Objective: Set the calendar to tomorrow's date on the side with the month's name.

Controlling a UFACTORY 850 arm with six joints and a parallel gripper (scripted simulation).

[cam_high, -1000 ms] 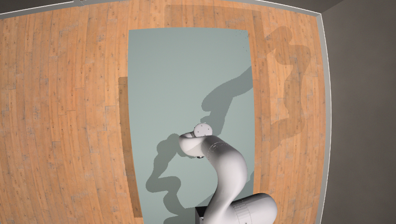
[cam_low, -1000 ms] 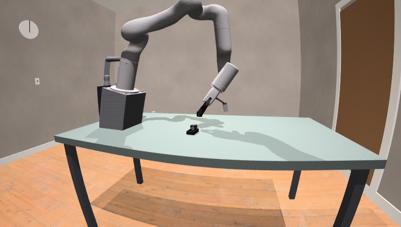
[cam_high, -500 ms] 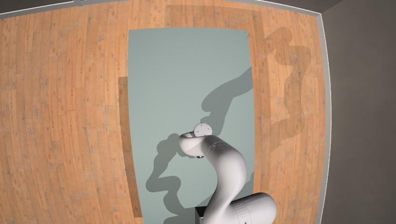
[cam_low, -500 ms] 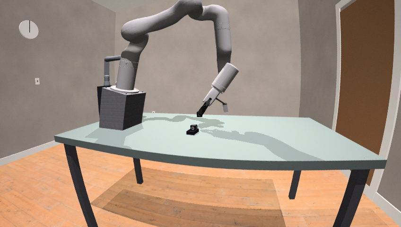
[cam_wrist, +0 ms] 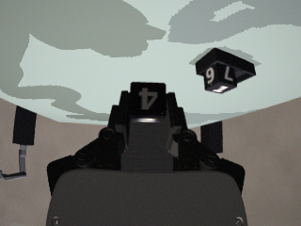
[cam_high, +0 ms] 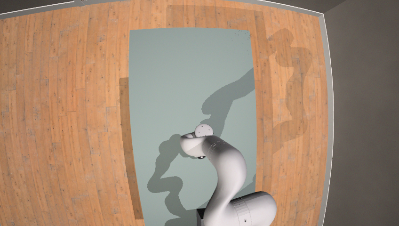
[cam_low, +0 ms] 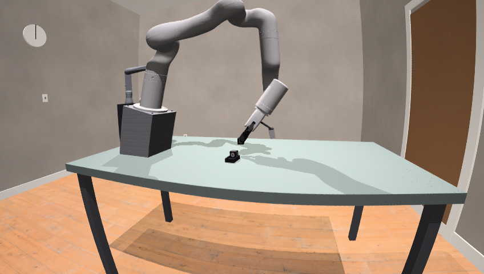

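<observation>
My gripper is now 110 mm to the left of the black tray, 80 mm above it and 20 mm past it. The rest, counted from my hand: black cube (20 mm below, 10 mm behind).
</observation>
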